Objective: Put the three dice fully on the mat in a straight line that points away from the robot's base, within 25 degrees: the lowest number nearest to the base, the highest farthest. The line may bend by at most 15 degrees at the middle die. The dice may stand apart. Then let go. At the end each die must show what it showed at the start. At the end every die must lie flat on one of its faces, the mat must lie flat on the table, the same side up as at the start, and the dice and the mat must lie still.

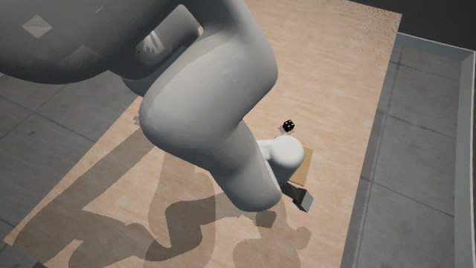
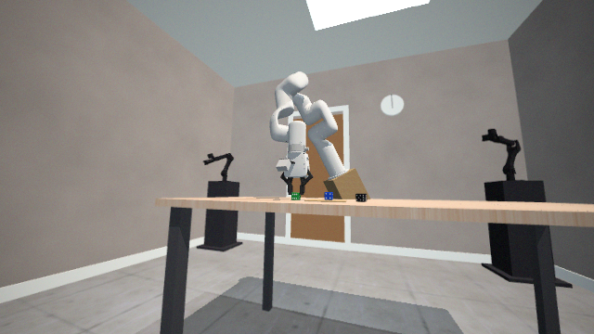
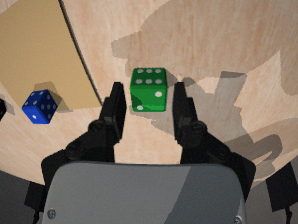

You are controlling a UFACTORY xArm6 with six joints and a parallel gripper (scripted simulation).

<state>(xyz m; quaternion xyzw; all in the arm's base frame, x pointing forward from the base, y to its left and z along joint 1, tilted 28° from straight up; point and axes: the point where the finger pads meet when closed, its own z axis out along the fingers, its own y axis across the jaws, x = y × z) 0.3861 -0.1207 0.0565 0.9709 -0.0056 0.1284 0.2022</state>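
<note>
Now: hand 30 mm above the green die. From my hand the other things lie so: tan mat 40 mm ahead, 130 mm to the left, 40 mm below; black die 10 mm behind, 250 mm to the left, 30 mm below; blue die 10 mm behind, 130 mm to the left, 20 mm below.
</note>
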